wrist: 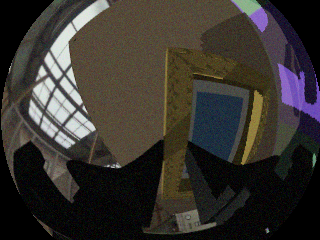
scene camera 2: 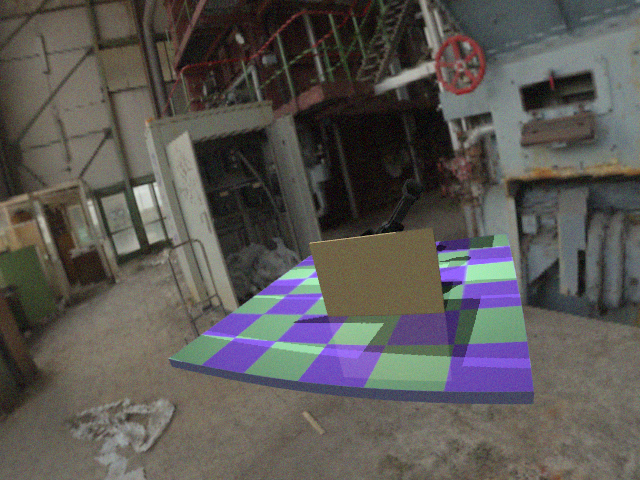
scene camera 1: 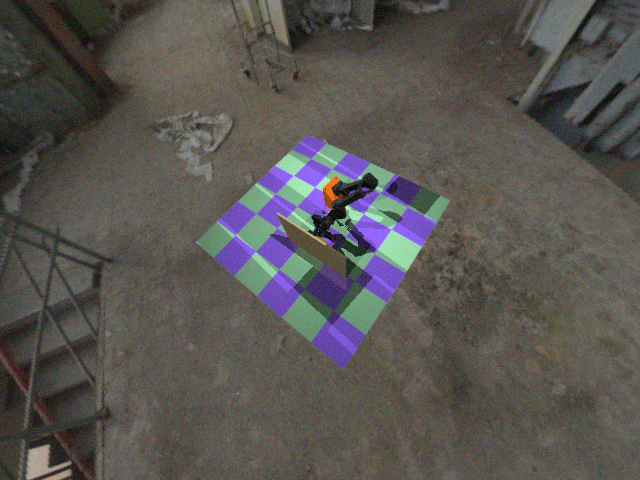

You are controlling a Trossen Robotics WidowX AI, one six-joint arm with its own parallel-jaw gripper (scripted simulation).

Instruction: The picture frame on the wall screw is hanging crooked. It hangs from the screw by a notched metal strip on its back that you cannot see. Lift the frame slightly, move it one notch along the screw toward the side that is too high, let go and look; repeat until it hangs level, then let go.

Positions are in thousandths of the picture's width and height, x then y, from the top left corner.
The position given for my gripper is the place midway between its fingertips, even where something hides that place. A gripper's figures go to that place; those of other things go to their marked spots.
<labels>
My gripper (wrist: 542,602): 10 cm from the lens. A picture frame (wrist: 692,440) is 11 cm from the lens. A tan wall panel (wrist: 370,256) is 12 cm from the lens.
</labels>
